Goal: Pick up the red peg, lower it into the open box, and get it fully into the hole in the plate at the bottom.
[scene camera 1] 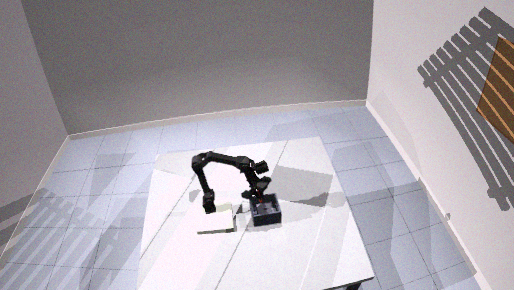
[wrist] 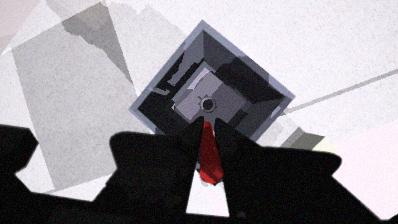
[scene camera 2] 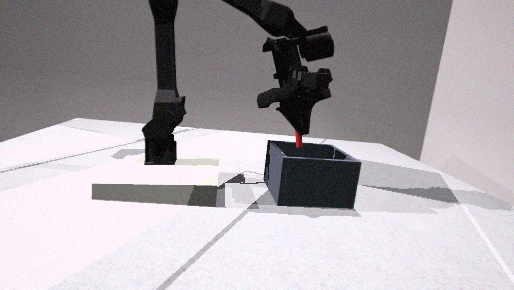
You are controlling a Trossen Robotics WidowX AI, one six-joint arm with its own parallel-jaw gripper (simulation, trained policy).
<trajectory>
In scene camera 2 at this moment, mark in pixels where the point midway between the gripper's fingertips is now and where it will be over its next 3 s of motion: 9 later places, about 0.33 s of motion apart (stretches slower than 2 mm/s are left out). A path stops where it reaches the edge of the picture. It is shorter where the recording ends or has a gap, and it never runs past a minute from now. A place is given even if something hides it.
My gripper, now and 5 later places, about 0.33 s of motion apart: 304, 134; 311, 145; 314, 158; 324, 164; 333, 167; 333, 167
</trajectory>
